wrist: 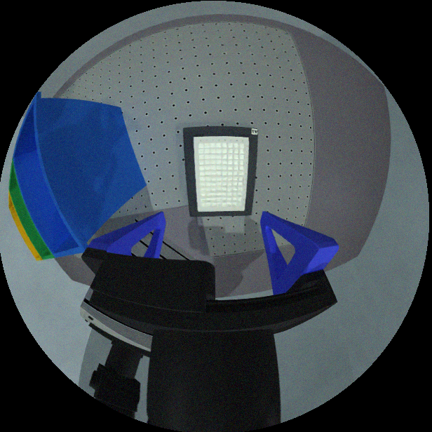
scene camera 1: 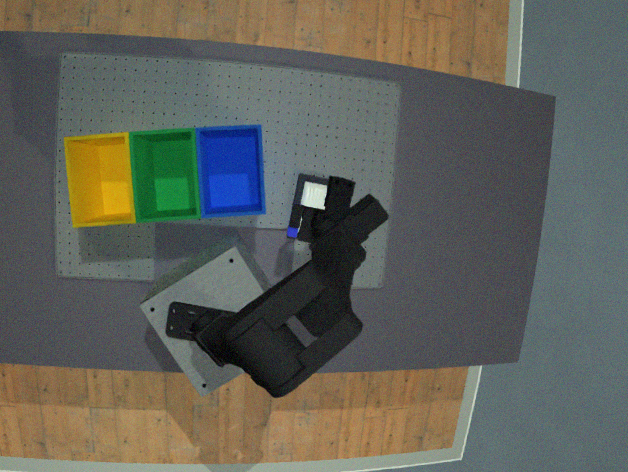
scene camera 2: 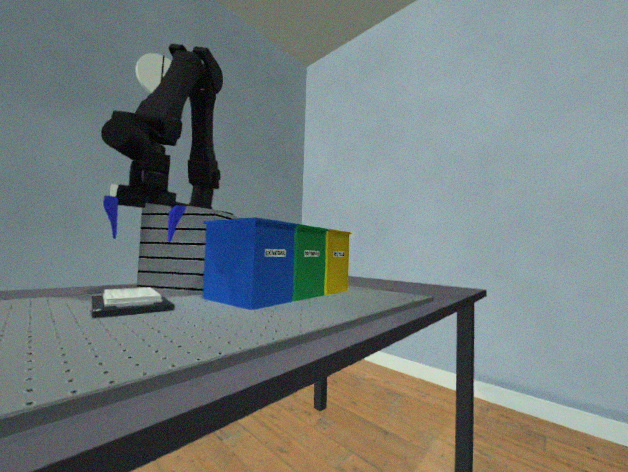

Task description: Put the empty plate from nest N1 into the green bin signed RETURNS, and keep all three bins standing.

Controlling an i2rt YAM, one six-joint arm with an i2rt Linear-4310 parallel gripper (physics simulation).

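Pixels of known places: gripper, between the fingertips: [scene camera 2: 143,239]; arm's base, origin of its link: [scene camera 1: 218,326] [scene camera 2: 199,210].
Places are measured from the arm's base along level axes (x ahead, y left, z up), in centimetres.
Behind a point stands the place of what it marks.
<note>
The white plate [scene camera 1: 314,195] {y -17.9, x 28.4, z -21.9 cm} [scene camera 2: 133,294] {y -19.2, x 27.5, z -20.9 cm} [wrist: 222,175] has a grid of small wells and lies flat in the dark nest [scene camera 1: 298,193] {y -14.0, x 28.1, z -22.3 cm} [scene camera 2: 97,310] {y -24.6, x 32.7, z -22.4 cm} [wrist: 189,172], which has a small label at one corner. My gripper [scene camera 2: 142,239] {y -17.7, x 23.7, z -10.5 cm} [wrist: 212,216] is open and empty, with its blue fingers pointing down well above the plate. In scene camera 1 the arm hides part of the nest and plate. The green bin [scene camera 1: 164,157] {y 19.5, x 30.5, z -23.3 cm} [scene camera 2: 310,274] {y 17.2, x 35.3, z -17.5 cm} [wrist: 29,217] stands upright between the blue bin [scene camera 1: 228,157] {y 4.4, x 33.4, z -23.3 cm} [scene camera 2: 228,263] {y -2.9, x 32.3, z -14.9 cm} [wrist: 85,150] and the yellow bin [scene camera 1: 86,177] {y 34.1, x 23.2, z -13.9 cm} [scene camera 2: 337,274] {y 29.9, x 32.1, z -18.2 cm} [wrist: 26,240].
The bins form a close row on the perforated board [scene camera 1: 329,116] {y -17.9, x 48.6, z -23.5 cm} [scene camera 2: 203,350] {y -15.1, x 56.1, z -23.5 cm} [wrist: 225,75]. The blue bin is the one nearest the nest, with a gap between them. The arm's grey pedestal [scene camera 1: 218,274] {y 1.5, x 10.3, z -1.1 cm} [scene camera 2: 170,248] {y -9.1, x 6.9, z -12.1 cm} stands near the bins on the base side.
</note>
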